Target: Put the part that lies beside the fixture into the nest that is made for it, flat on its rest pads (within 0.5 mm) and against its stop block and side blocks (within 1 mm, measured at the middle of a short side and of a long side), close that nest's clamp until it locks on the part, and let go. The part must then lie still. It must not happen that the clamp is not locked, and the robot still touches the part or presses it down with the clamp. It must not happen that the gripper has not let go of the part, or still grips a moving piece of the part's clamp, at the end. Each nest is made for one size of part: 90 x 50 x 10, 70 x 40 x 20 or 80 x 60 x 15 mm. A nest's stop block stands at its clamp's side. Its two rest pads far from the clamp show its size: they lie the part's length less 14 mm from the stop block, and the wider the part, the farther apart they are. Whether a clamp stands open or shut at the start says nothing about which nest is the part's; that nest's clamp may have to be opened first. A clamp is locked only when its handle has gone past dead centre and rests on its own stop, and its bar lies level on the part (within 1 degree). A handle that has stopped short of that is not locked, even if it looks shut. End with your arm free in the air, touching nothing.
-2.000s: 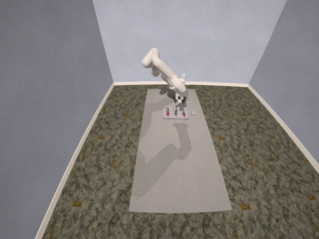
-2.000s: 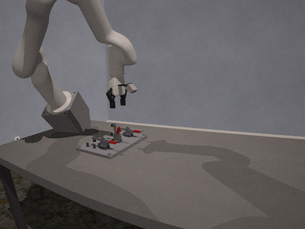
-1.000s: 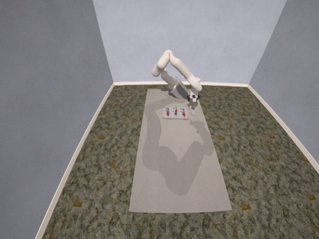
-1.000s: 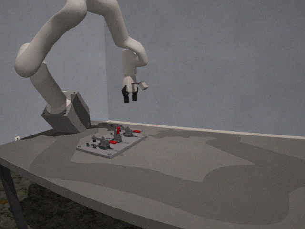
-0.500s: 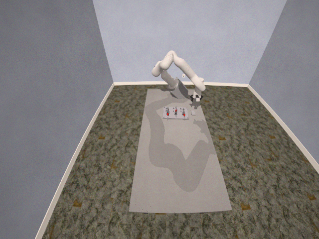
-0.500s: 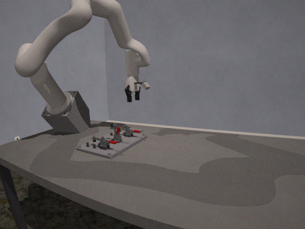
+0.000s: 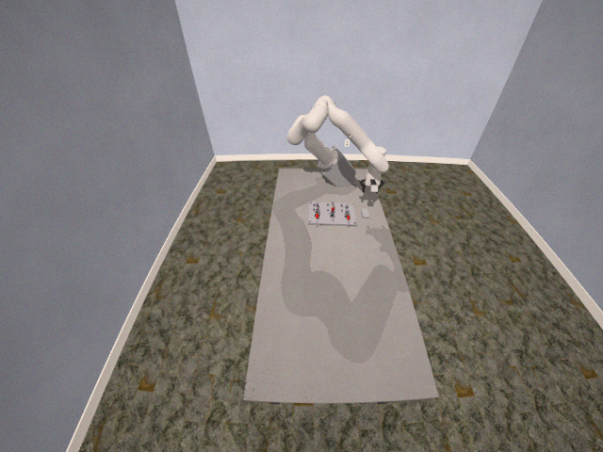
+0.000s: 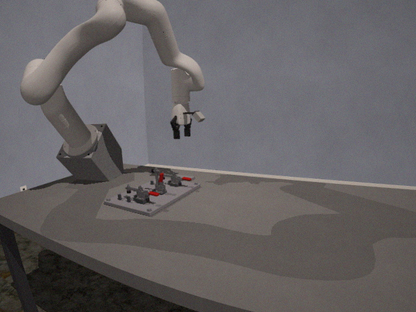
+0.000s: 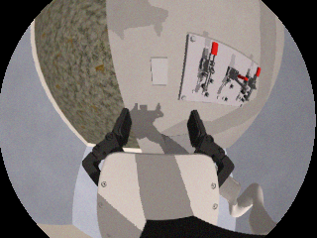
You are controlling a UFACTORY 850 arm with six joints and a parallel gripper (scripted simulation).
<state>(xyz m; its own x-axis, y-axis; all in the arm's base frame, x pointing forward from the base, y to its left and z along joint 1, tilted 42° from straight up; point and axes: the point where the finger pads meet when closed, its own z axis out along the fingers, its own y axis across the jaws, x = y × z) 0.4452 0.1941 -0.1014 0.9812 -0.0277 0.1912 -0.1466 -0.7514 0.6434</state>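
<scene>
The part is 21 cm below my hand. The rest, counted from my hand: fixture plate (2 cm behind, 25 cm to the right, 21 cm below).
</scene>
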